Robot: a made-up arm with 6 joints. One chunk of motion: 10 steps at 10 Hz.
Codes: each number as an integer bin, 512 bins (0 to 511) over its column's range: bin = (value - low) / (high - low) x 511, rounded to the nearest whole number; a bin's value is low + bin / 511 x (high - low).
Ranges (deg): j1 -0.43..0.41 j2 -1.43..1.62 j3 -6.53..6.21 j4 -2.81..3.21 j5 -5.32..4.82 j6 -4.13..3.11
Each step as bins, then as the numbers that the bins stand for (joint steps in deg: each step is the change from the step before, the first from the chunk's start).
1 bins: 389 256 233 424 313 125
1 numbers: 0.209 0.098 -0.721 2.185 0.891 -2.359
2 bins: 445 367 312 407 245 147
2 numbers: 0.302 0.761 1.249 1.985 -0.458 -2.047
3 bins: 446 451 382 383 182 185
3 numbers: 0.303 1.262 2.994 1.702 -1.708 -1.509
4 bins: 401 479 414 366 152 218
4 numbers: 0.229 1.429 3.792 1.502 -2.304 -1.041
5 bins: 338 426 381 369 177 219
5 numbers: 0.126 1.113 2.969 1.537 -1.808 -1.027
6 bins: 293 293 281 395 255 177
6 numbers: 0.052 0.319 0.476 1.843 -0.260 -1.622
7 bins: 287 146 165 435 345 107
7 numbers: 0.042 -0.559 -2.416 2.315 1.526 -2.614
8 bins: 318 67 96 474 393 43
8 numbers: 0.093 -1.030 -4.137 2.774 2.478 -3.521
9 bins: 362 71 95 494 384 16
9 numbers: 0.165 -1.006 -4.162 3.010 2.300 -3.903
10 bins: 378 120 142 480 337 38
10 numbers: 0.191 -0.714 -2.990 2.845 1.367 -3.592
